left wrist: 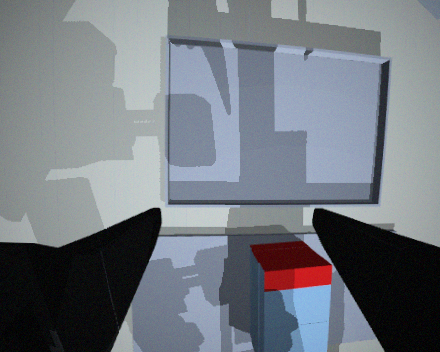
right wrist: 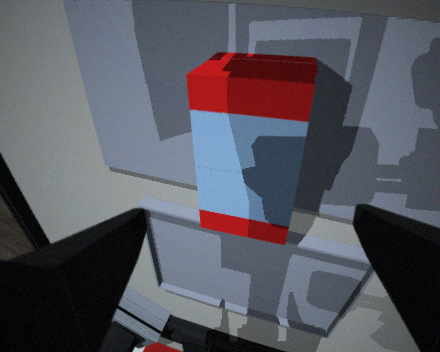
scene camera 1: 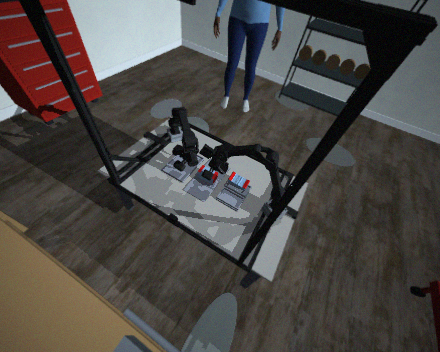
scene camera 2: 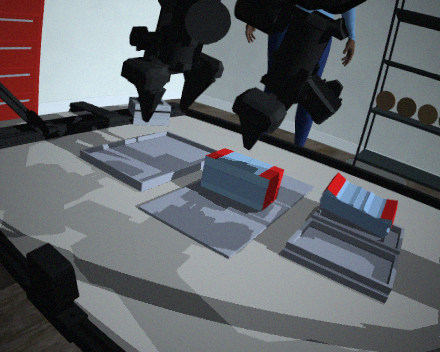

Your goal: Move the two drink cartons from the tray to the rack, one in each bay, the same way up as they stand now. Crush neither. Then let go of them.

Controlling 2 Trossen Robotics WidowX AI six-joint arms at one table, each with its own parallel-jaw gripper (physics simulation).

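Places are measured from the left arm's base along level axes (x up, y ahead, z left), in metres.
Pixels of known places: left gripper, fingertip midpoint: (left wrist: 237,215) (scene camera 1: 185,164) (scene camera 2: 164,115); right gripper, fingertip midpoint: (right wrist: 249,216) (scene camera 1: 210,169) (scene camera 2: 259,136); left arm's base, origin of the base link: (right wrist: 124,332) (scene camera 1: 175,131).
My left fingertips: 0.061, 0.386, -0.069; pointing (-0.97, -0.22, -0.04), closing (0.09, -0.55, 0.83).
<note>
For each thing: its top centre in the pictures, then the offset to it from my left fingertips, as dx, dy, dz. Level surfaces: height alone.
- light-blue carton with red ends, middle of its top: (right wrist: 244,173) (left wrist: 297,325) (scene camera 2: 245,162) (scene camera 1: 207,171) -0.055, +0.069, +0.131
- flat grey mat, its level: dx -0.112
- carton, middle of its top: (scene camera 2: 363,192) (scene camera 1: 239,178) -0.053, +0.199, +0.297
- rack, middle of its top: (scene camera 2: 355,234) (scene camera 1: 234,191) -0.096, +0.253, +0.241
- tray, middle of its top: (left wrist: 285,128) (right wrist: 243,280) (scene camera 2: 156,151) (scene camera 1: 183,163) -0.100, -0.094, +0.023
- table, its level: dx -0.116
One light-blue carton with red ends (scene camera 1: 215,176) (scene camera 2: 235,182) (left wrist: 310,305) (right wrist: 215,155) lies lengthwise on the flat grey mat (scene camera 1: 197,192) (scene camera 2: 220,245) (right wrist: 110,75). The other carton (scene camera 1: 239,180) (scene camera 2: 357,205) lies at the far bay of the rack (scene camera 2: 337,280), its upper face creased and sunken; the near bay is empty. The tray (scene camera 2: 162,179) (left wrist: 272,202) (right wrist: 190,297) is empty. My left gripper (scene camera 2: 166,115) (left wrist: 237,215) is open and empty above the tray's far side. My right gripper (scene camera 2: 284,134) (right wrist: 249,216) is open and empty above and behind the mat's carton.
The tray, mat and rack stand in a row, left to right in scene camera 2. A dark frame (scene camera 1: 82,110) surrounds the table (scene camera 1: 220,235). A person (scene camera 1: 245,45) stands behind it. A red cabinet (scene camera 1: 50,60) and a shelf unit (scene camera 1: 345,34) stand farther back.
</note>
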